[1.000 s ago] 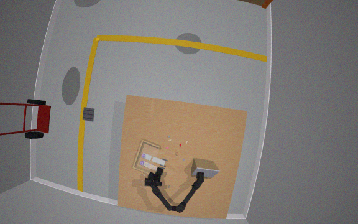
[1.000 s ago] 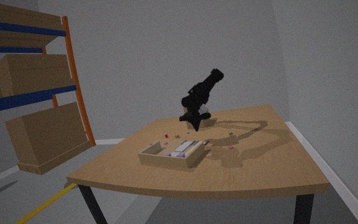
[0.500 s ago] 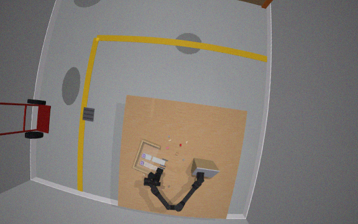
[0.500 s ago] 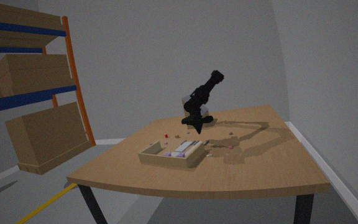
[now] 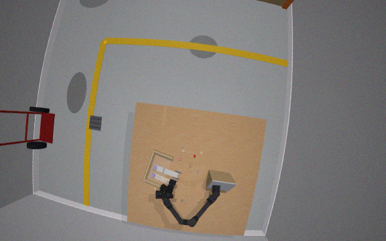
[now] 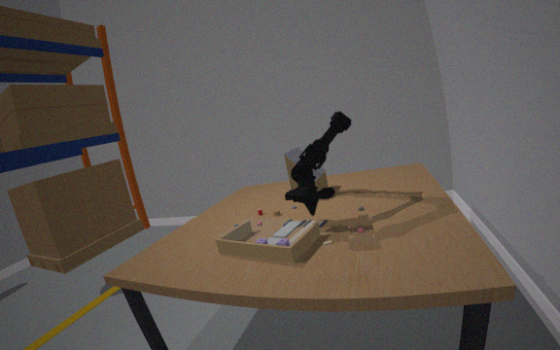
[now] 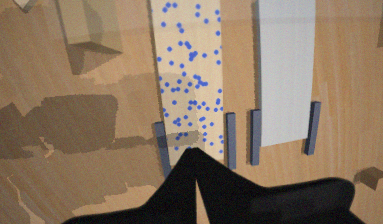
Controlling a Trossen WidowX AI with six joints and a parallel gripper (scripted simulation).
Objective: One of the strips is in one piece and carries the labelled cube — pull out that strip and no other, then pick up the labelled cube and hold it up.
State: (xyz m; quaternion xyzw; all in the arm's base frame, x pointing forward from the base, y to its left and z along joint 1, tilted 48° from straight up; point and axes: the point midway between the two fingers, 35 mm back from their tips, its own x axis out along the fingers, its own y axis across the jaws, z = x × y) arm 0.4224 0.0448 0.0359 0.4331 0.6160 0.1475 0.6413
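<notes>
My gripper tip is now 1 cm short of the pale grey strip, 11 cm to the left of it and 4 cm above it. From my gripper tip the other things lie so: red block: 22 cm behind, 29 cm to the right, 3 cm below.
</notes>
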